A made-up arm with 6 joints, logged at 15 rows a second.
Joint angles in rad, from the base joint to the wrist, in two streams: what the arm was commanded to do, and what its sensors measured. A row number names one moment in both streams.
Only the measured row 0 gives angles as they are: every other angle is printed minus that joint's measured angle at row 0.
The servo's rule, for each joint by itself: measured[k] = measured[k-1] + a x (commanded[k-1-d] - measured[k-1]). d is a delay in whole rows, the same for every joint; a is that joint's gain. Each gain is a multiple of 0.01, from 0.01 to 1. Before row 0 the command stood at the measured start. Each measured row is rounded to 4 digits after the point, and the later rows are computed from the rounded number. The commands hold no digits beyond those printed.
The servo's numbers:
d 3
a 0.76 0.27 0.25 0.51 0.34 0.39
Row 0, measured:
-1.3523 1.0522 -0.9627 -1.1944 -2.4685 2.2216
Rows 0 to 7, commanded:
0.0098 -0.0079 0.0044 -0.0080 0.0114 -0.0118
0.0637 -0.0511 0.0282 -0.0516 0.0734 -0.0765
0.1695 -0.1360 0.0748 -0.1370 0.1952 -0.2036
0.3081 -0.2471 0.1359 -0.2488 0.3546 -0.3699
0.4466 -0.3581 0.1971 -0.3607 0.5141 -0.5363
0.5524 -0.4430 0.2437 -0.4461 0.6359 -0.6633
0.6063 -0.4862 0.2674 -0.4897 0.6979 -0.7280
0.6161 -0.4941 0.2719 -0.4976 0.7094 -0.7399
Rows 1 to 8, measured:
0.0000 0.0000 0.0000 0.0000 0.0000 0.0000
0.0000 0.0000 0.0000 0.0000 0.0000 0.0000
0.0000 0.0000 0.0000 0.0000 0.0000 0.0000
0.0074 -0.0021 0.0011 -0.0041 0.0039 -0.0046
0.0502 -0.0153 0.0079 -0.0283 0.0275 -0.0326
0.1409 -0.0479 0.0246 -0.0837 0.0845 -0.0993
0.2680 -0.1017 0.0524 -0.1679 0.1763 -0.2048
0.4037 -0.1709 0.0886 -0.2662 0.2912 -0.3341

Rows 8 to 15, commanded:
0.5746 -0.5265 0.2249 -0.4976 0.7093 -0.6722
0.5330 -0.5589 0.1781 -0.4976 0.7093 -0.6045
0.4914 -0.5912 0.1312 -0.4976 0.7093 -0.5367
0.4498 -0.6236 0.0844 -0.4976 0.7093 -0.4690
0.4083 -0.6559 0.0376 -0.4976 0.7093 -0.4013
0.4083 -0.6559 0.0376 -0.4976 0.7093 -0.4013
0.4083 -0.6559 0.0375 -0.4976 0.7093 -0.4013
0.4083 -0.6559 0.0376 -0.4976 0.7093 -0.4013
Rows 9 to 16, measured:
0.5167 -0.2444 0.1274 -0.3579 0.4084 -0.4625
0.5848 -0.3097 0.1624 -0.4251 0.5068 -0.5660
0.6086 -0.3595 0.1898 -0.4621 0.5757 -0.6338
0.5828 -0.4046 0.1986 -0.4802 0.6211 -0.6488
0.5450 -0.4463 0.1935 -0.4891 0.6511 -0.6315
0.5043 -0.4854 0.1779 -0.4934 0.6709 -0.5945
0.4629 -0.5227 0.1545 -0.4955 0.6840 -0.5456
0.4214 -0.5587 0.1253 -0.4966 0.6926 -0.4893

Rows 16 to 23, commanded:
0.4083 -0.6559 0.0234 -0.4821 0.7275 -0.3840
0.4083 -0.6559 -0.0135 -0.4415 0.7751 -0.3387
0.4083 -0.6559 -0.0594 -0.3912 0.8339 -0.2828
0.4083 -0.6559 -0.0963 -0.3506 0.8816 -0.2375
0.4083 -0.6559 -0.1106 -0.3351 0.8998 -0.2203
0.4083 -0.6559 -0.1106 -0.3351 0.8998 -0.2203
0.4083 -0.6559 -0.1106 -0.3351 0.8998 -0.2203
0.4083 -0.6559 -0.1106 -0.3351 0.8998 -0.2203
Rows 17 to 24, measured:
0.4114 -0.5849 0.1034 -0.4971 0.6983 -0.4550
0.4090 -0.6041 0.0869 -0.4974 0.7020 -0.4341
0.4085 -0.6181 0.0746 -0.4975 0.7045 -0.4213
0.4083 -0.6283 0.0618 -0.4896 0.7123 -0.4068
0.4083 -0.6358 0.0430 -0.4651 0.7337 -0.3802
0.4083 -0.6412 0.0174 -0.4274 0.7678 -0.3422
0.4083 -0.6452 -0.0110 -0.3882 0.8065 -0.3014
0.4083 -0.6481 -0.0359 -0.3611 0.8382 -0.2698

